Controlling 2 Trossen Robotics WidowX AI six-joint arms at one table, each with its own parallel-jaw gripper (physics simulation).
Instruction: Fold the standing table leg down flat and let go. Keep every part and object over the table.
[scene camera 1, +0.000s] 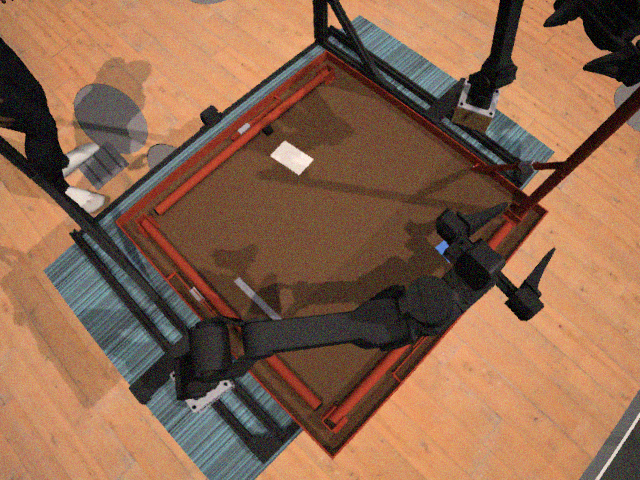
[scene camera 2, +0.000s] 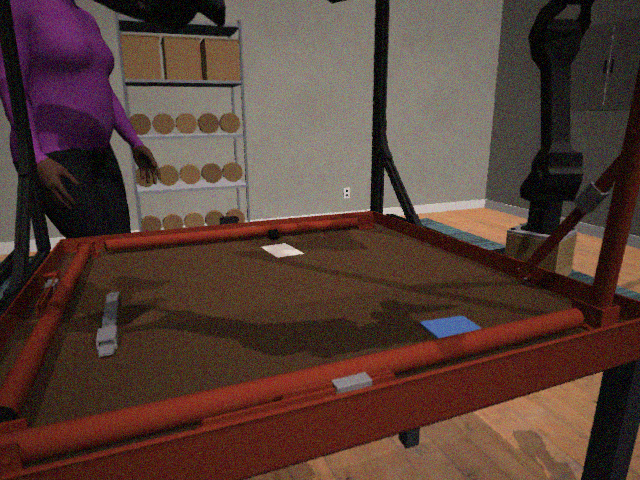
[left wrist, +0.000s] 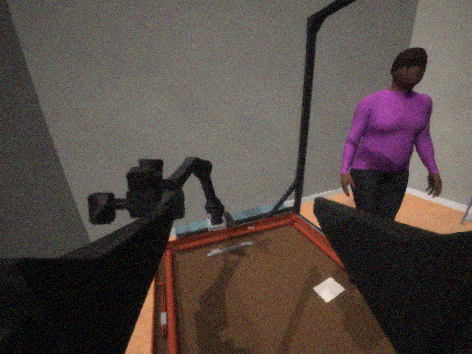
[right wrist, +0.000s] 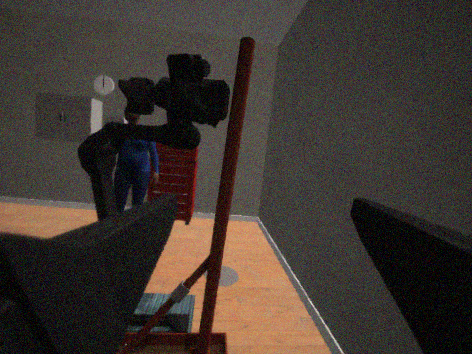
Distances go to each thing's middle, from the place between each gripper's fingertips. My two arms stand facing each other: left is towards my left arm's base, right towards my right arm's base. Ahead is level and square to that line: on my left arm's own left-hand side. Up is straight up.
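My right gripper: 420 mm above the blue card (scene camera 2: 438, 328), 80 mm past it, 90 mm to the right of it. White card (scene camera 1: 294, 159): far below my right hand, far behind it, a touch to the left of it.
My left gripper: 530 mm above the blue card, 40 mm short of it, 120 mm to the left of it. White card: far below my left hand, far behind it, a fair way to the right of it.
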